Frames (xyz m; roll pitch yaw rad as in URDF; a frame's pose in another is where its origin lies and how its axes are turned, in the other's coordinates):
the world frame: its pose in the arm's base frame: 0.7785 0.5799 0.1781 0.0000 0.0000 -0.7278
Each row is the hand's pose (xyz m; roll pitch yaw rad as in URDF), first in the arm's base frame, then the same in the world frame.
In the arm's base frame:
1: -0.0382 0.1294 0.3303 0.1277 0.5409 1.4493
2: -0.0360 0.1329 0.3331 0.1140 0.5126 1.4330
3: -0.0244 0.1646 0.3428 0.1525 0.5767 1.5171
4: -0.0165 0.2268 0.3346 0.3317 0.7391 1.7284
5: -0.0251 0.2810 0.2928 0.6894 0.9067 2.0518
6: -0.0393 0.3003 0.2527 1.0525 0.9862 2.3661
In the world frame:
1: -0.3101 -0.8797 0.1522 0.1277 0.5409 2.1771
2: -0.3108 -0.8756 0.1550 0.1140 0.5126 2.1608
3: -0.3232 -0.8442 0.1647 0.1525 0.5767 2.2449
4: -0.3587 -0.7925 0.1565 0.3317 0.7391 2.4562
5: -0.4012 -0.7577 0.1147 0.6894 0.9067 2.7796
6: -0.4246 -0.7528 0.0746 1.0525 0.9862 3.0939

